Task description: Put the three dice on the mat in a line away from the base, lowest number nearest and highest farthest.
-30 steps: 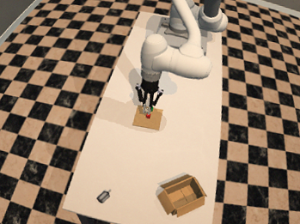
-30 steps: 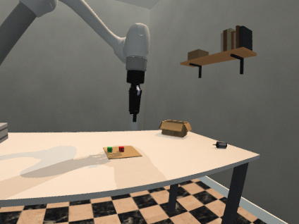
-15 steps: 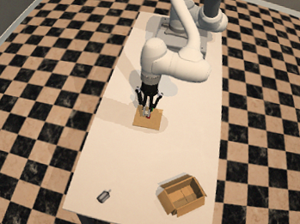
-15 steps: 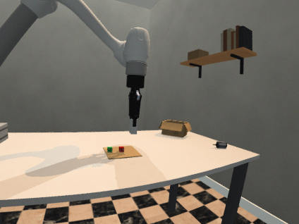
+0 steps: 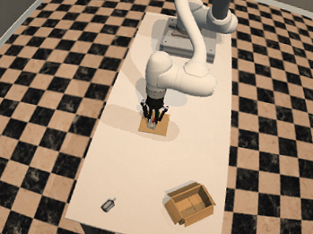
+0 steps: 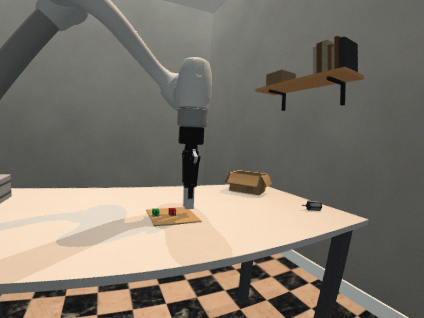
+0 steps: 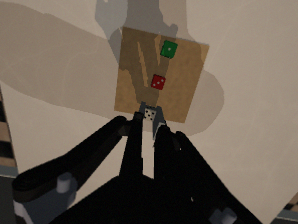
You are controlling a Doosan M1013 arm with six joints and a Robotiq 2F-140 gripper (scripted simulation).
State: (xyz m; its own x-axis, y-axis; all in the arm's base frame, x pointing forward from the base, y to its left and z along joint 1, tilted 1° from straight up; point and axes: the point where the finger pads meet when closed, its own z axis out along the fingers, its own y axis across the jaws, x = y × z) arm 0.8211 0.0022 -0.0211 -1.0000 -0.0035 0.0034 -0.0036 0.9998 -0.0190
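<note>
Now: the red die 50 mm behind my hand and 40 mm below it. Also, from my hand: green die (100 mm behind, 40 mm below); then white die (20 mm below); then tan mat (60 mm below, 50 mm behind).
</note>
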